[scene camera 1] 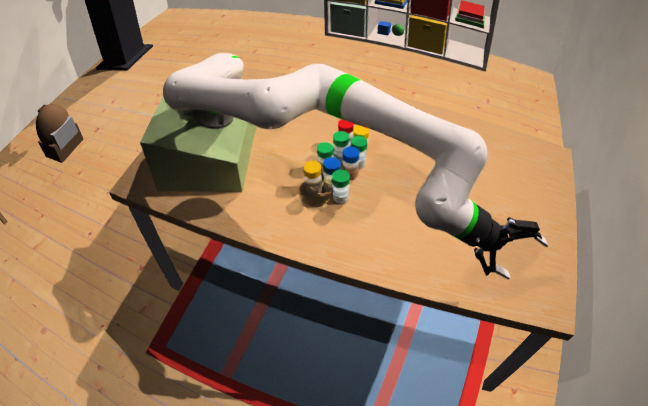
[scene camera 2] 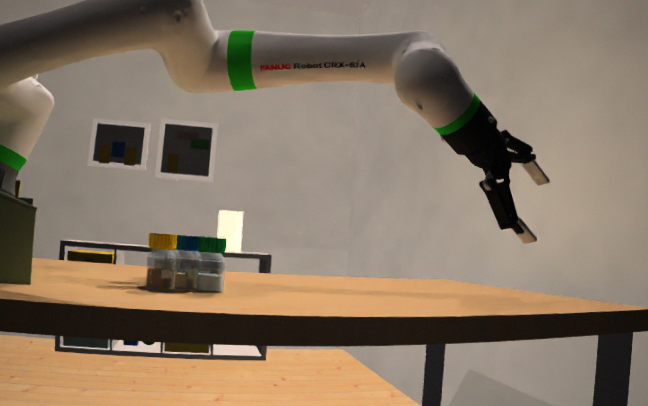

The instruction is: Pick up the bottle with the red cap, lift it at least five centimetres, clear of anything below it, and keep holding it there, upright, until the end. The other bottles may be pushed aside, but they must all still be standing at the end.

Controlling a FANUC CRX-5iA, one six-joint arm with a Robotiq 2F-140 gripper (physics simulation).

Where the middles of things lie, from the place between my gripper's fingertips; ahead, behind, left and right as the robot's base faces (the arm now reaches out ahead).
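Scene:
My hand: from the blue-capped bottle [scene camera 2: 186, 259], 29 cm to the right of it, 63 cm past it, 14 cm above it.

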